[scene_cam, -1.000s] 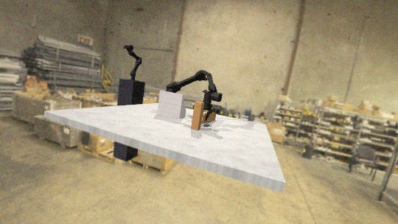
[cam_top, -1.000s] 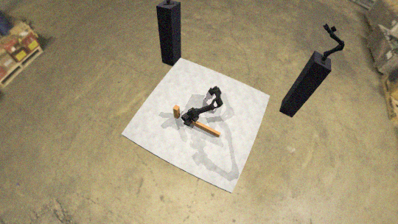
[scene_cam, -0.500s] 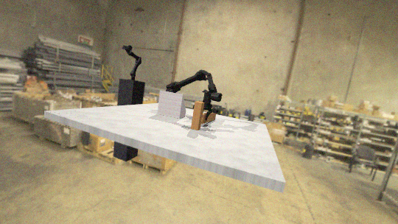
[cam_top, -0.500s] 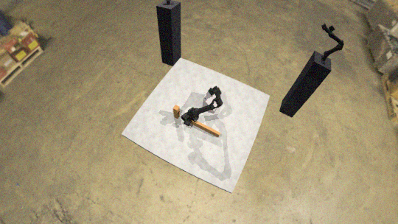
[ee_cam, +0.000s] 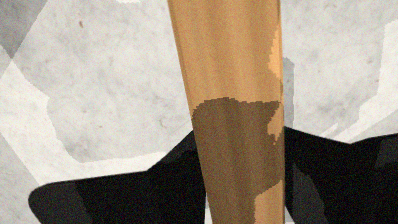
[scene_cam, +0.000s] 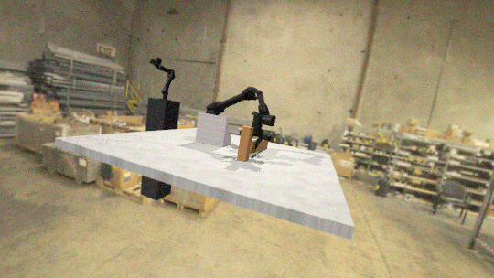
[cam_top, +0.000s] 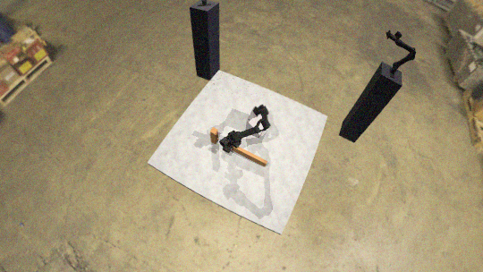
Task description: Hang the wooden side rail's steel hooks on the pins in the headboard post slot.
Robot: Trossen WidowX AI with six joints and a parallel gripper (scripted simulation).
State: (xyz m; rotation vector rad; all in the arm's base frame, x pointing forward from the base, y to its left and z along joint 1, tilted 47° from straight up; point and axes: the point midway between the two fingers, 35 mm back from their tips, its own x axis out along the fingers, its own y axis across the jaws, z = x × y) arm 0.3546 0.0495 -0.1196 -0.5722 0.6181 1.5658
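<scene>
Now: the wooden headboard post 160 mm to the right of my gripper tip and 40 mm above it.
</scene>
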